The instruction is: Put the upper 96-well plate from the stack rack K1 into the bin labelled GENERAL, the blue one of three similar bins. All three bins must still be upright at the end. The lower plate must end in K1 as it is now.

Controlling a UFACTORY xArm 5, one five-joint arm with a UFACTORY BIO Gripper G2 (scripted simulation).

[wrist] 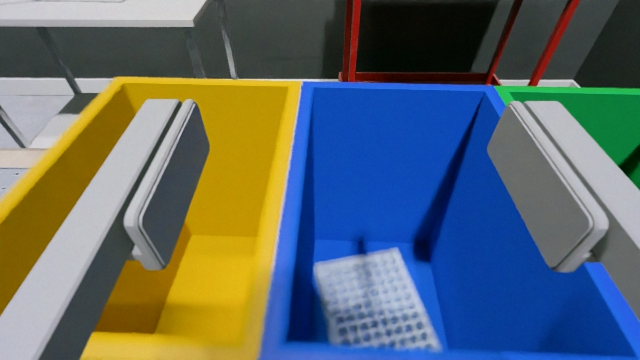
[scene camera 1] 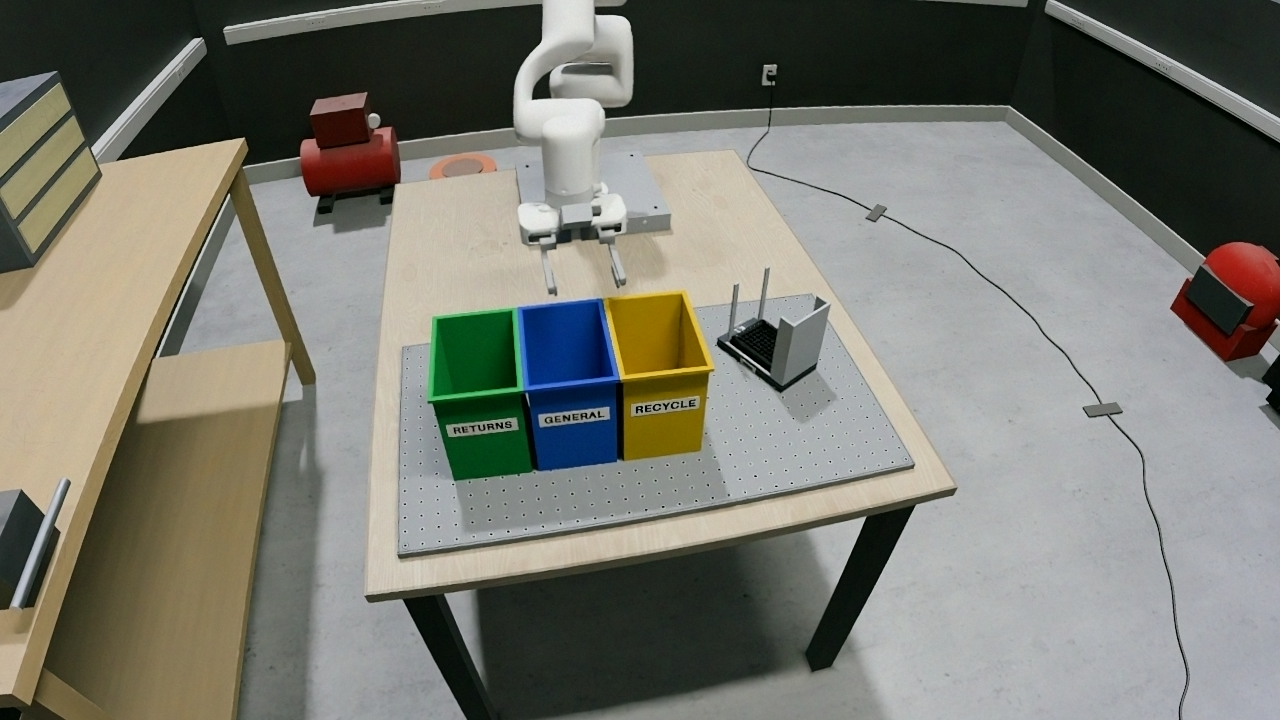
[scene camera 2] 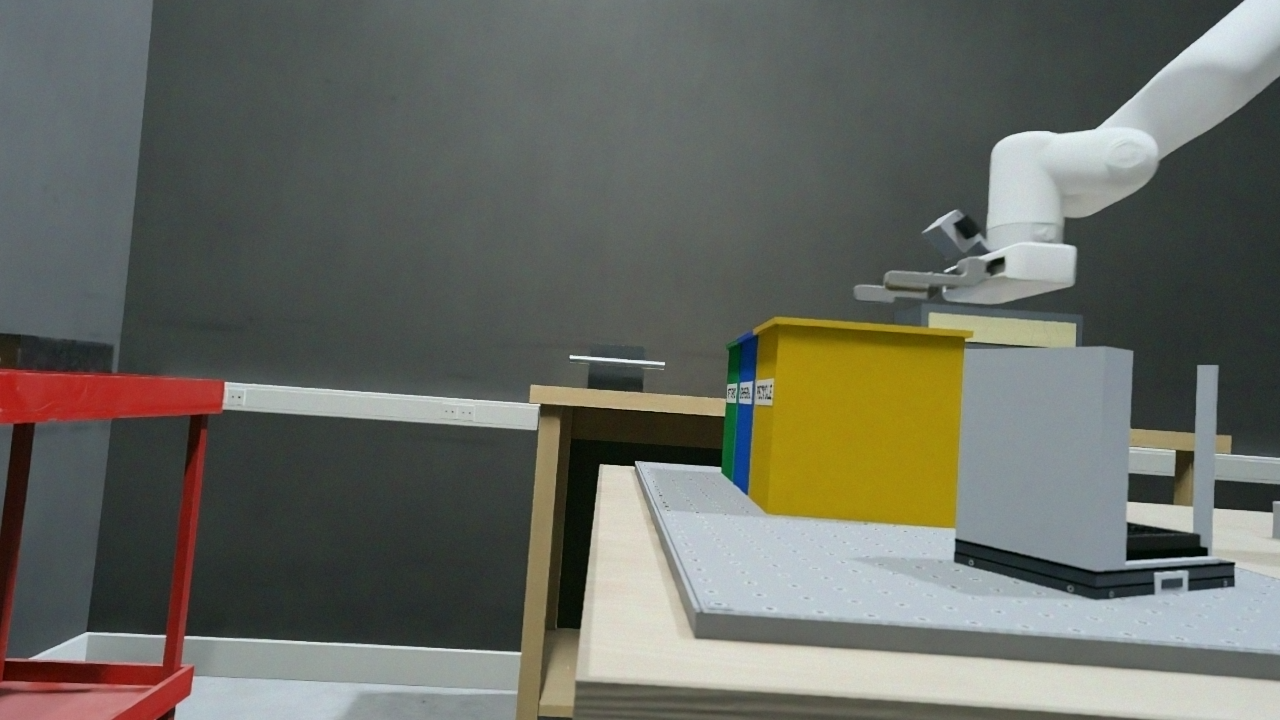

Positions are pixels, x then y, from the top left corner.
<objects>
A yellow recycle bin shows in the wrist view (219, 282), in scene camera 1 (663, 362) and in scene camera 2 (852, 421). A blue general bin shows in the wrist view (376, 165), in scene camera 1 and in scene camera 2. A dark plate shows in scene camera 1 (757, 342) and in scene camera 2 (1144, 542); in the wrist view it is out of frame. The same spot on the blue general bin: (scene camera 2: 749, 342) is (scene camera 1: 575, 388).
</objects>
